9 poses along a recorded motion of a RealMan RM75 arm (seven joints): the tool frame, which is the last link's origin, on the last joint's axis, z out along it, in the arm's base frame.
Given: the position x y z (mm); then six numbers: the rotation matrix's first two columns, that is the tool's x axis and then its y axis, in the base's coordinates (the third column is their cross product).
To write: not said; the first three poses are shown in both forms.
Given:
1: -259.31 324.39 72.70 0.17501 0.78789 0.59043 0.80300 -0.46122 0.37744
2: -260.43 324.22 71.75 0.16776 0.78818 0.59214 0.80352 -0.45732 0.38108
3: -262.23 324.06 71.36 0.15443 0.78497 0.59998 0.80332 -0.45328 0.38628
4: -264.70 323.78 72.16 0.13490 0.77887 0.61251 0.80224 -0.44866 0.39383
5: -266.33 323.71 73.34 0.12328 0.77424 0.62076 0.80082 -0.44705 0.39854
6: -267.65 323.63 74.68 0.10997 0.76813 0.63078 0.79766 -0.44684 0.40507
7: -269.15 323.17 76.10 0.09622 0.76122 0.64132 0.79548 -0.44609 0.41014
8: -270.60 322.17 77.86 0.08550 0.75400 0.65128 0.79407 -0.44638 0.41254
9: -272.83 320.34 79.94 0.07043 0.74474 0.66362 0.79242 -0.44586 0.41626
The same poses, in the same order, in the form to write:
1: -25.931 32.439 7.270; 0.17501 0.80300 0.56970; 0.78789 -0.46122 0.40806; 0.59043 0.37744 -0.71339
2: -26.043 32.422 7.175; 0.16776 0.80352 0.57116; 0.78818 -0.45732 0.41187; 0.59214 0.38108 -0.71004
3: -26.223 32.406 7.136; 0.15443 0.80332 0.57518; 0.78497 -0.45328 0.42232; 0.59998 0.38628 -0.70058
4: -26.470 32.378 7.216; 0.13490 0.80224 0.58155; 0.77887 -0.44866 0.43825; 0.61251 0.39383 -0.68536
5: -26.633 32.371 7.334; 0.12328 0.80082 0.58608; 0.77424 -0.44705 0.44799; 0.62076 0.39854 -0.67514
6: -26.765 32.363 7.468; 0.10997 0.79766 0.59300; 0.76813 -0.44684 0.45860; 0.63078 0.40507 -0.66185
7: -26.915 32.317 7.610; 0.09622 0.79548 0.59829; 0.76122 -0.44609 0.47069; 0.64132 0.41014 -0.64846
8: -27.060 32.217 7.786; 0.08550 0.79407 0.60177; 0.75400 -0.44638 0.48189; 0.65128 0.41254 -0.63689
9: -27.283 32.034 7.994; 0.07043 0.79242 0.60589; 0.74474 -0.44586 0.49655; 0.66362 0.41626 -0.62155
